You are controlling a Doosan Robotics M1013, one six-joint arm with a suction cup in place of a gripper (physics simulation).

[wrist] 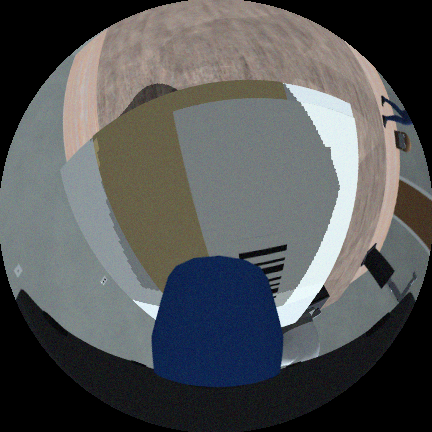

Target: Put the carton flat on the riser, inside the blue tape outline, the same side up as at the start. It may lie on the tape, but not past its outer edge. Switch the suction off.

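The carton (250,165) fills the middle of the wrist view, its broad face toward the camera. It is grey in shade and bright white along the right, with an olive area along the left and upper edge. Black bars are printed on it near the cup. My dark blue suction cup (217,310) stands over the carton's lower part in the view and is shut on it; the contact itself is hidden behind the cup. The riser and the blue tape outline do not show in the view. What lies under the carton is hidden.
A brown, wood-like table top (220,45) with a pale pink edge (82,100) extends beyond the carton. A dark round shadow touches the carton's upper left edge. At the right are a black screen-like panel (380,266), a small brown object (402,141) and blue-clothed legs (397,118).
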